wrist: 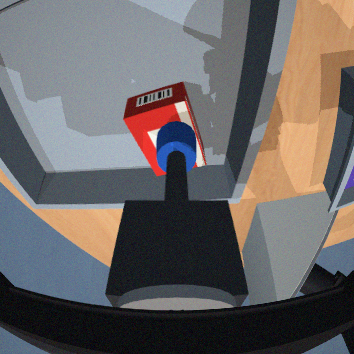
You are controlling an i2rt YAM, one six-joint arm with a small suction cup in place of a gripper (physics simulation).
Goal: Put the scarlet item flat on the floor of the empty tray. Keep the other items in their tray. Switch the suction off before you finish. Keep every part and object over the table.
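Places are measured from the arm's base along level axes (x back, y down, z right), in metres.
Pixels of known places: hand at its tool point: [175, 139]; arm's base at its link origin: [297, 270].
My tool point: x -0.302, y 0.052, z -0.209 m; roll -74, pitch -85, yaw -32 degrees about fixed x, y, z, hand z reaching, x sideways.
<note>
For each thing: its top centre in the pictures, then the offset to it from my tool point. "*": a spot on its surface instead.
- scarlet item at its top centre: [168, 143] dy +0.017, dx +0.020, dz -0.007 m
- grey tray at its top centre: [98, 126] dy +0.001, dx -0.020, dz -0.054 m
- second dark tray at a spot on its surface: [341, 120] * dy +0.039, dx +0.019, dz +0.188 m
- purple item at a spot on its surface: [351, 179] * dy +0.003, dx +0.086, dz +0.222 m
The scarlet item [145, 130] is a red box with a white stripe and a barcode on its dark red end. It appears to lie flat, large face up, on the floor of the grey tray [125, 187], turned a little and close to the tray's near wall. My gripper [176, 145] is a blue suction cup on a black stem. It is over the box's near half and hides part of the top face. The suction cup looks released from the box; the space between them is hard to judge.
At the right edge, part of a second dark tray [341, 120] shows, with a purple item [351, 179] inside. A grey block [290, 240] stands at the lower right. The wooden table's curved edge passes at the lower left, with blue-grey floor beyond. Shadows fall across the tray floor.
</note>
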